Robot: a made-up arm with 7 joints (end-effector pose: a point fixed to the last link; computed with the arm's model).
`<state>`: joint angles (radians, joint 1 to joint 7).
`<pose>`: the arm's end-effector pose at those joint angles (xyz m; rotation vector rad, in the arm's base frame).
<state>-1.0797 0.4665 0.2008 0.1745 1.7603 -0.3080 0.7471</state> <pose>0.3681 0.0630 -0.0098 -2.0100 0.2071 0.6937</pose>
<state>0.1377 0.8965 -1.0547 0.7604 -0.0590 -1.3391 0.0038</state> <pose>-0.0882 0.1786 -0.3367 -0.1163 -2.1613 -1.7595</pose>
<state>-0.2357 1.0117 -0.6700 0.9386 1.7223 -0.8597 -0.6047</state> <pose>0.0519 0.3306 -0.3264 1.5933 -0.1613 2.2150</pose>
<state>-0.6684 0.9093 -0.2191 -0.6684 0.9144 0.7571 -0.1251</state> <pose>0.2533 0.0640 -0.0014 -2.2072 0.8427 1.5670</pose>
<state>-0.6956 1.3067 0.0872 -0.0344 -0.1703 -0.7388 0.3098</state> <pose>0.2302 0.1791 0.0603 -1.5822 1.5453 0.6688</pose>
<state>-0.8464 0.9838 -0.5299 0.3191 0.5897 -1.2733 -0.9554</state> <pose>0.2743 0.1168 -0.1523 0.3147 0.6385 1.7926</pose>
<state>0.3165 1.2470 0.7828 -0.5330 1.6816 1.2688 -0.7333</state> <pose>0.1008 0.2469 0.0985 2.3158 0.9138 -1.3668</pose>
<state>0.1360 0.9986 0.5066 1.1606 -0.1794 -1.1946 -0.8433</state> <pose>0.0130 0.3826 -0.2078 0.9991 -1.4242 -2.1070</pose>
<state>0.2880 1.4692 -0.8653 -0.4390 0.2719 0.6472 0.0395</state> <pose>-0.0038 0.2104 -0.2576 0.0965 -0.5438 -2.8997</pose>
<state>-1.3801 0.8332 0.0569 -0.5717 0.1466 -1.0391 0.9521</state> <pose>0.1537 0.0304 0.0987 -0.6747 1.2782 -1.0251</pose>
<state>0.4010 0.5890 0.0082 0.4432 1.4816 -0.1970 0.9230</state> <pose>-0.0646 0.2118 -0.3727 -1.2008 0.6642 2.3528</pose>
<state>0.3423 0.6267 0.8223 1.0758 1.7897 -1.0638 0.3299</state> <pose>-0.1718 0.2835 -0.3192 0.3174 -0.9210 -2.5729</pose>
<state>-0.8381 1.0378 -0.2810 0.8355 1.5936 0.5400 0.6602</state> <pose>0.3386 0.3283 -0.0928 -1.6444 -0.9049 1.5881</pose>
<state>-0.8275 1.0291 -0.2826 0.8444 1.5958 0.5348 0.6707</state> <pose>0.3371 0.3281 -0.1009 -1.6272 -0.8885 1.5985</pose>
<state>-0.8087 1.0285 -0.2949 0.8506 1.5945 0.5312 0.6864</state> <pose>0.3333 0.3296 -0.1100 -1.5933 -0.8718 1.6044</pose>
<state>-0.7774 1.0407 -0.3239 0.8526 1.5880 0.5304 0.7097</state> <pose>0.3259 0.3340 -0.1202 -1.5338 -0.8542 1.6033</pose>
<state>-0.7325 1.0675 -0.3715 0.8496 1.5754 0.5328 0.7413</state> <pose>0.3140 0.3416 -0.1312 -1.4468 -0.8327 1.5946</pose>
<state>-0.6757 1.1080 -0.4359 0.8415 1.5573 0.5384 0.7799</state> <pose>0.2976 0.3521 -0.1422 -1.3359 -0.8034 1.5794</pose>
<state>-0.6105 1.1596 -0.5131 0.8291 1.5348 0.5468 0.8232</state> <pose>0.2773 0.3648 -0.1521 -1.2085 -0.7637 1.5602</pose>
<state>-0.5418 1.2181 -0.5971 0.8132 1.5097 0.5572 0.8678</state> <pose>0.2543 0.3784 -0.1598 -1.0748 -0.7133 1.5399</pose>
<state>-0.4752 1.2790 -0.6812 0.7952 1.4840 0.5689 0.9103</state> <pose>0.2304 0.3918 -0.1643 -0.9455 -0.6567 1.5207</pose>
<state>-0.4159 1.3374 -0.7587 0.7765 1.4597 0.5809 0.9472</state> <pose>0.2081 0.4040 -0.1653 -0.8304 -0.6008 1.5044</pose>
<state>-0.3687 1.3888 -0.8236 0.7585 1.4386 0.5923 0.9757</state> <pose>0.1897 0.4138 -0.1632 -0.7377 -0.5535 1.4914</pose>
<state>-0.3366 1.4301 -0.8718 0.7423 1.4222 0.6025 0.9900</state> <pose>0.1768 0.4209 -0.1592 -0.6714 -0.5243 1.4844</pose>
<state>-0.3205 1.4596 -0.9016 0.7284 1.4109 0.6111 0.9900</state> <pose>0.1703 0.4251 -0.1543 -0.6332 -0.5161 1.4823</pose>
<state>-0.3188 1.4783 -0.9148 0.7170 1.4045 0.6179 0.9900</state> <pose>0.1694 0.4266 -0.1492 -0.6225 -0.5188 1.4745</pose>
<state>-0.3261 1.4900 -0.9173 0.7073 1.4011 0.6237 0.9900</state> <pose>0.1719 0.4265 -0.1439 -0.6292 -0.5289 1.4628</pose>
